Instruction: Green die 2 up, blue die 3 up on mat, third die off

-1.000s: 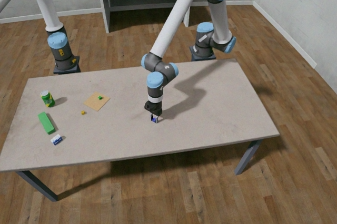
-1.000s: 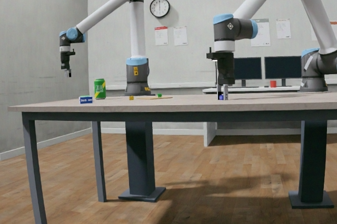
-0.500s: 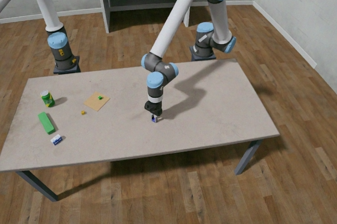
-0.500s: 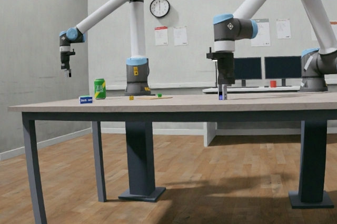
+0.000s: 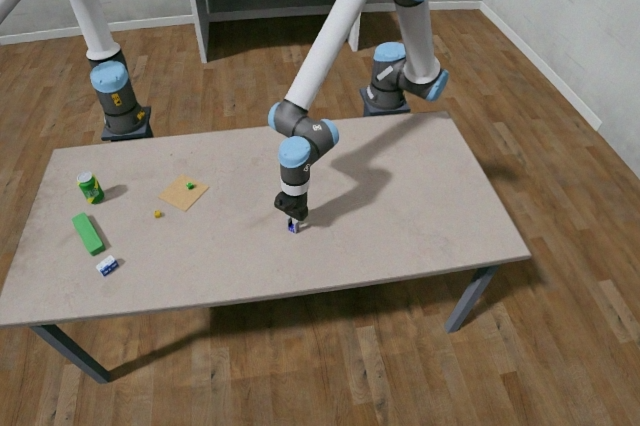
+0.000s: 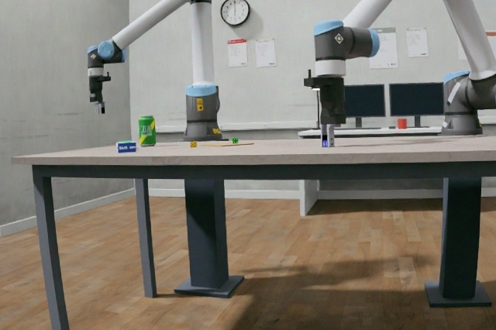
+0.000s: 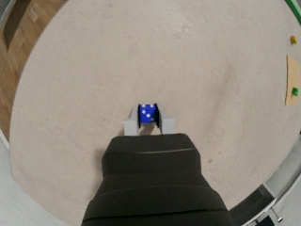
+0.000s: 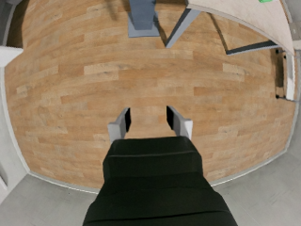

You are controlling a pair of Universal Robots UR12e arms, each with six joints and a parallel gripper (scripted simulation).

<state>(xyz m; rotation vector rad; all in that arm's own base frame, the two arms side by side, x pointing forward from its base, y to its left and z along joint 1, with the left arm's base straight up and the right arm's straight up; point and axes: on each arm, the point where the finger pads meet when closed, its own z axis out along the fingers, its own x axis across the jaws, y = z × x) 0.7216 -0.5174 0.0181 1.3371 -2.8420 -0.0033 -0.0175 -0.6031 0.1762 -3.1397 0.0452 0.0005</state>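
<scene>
Right now the tan mat is 230 mm behind my left hand, 390 mm to the right of it and 20 mm below it. From my left hand the other things lie so: blue die (10 mm below); yellow die (130 mm behind, 480 mm to the right, 10 mm below); green die (250 mm behind, 370 mm to the right).
</scene>
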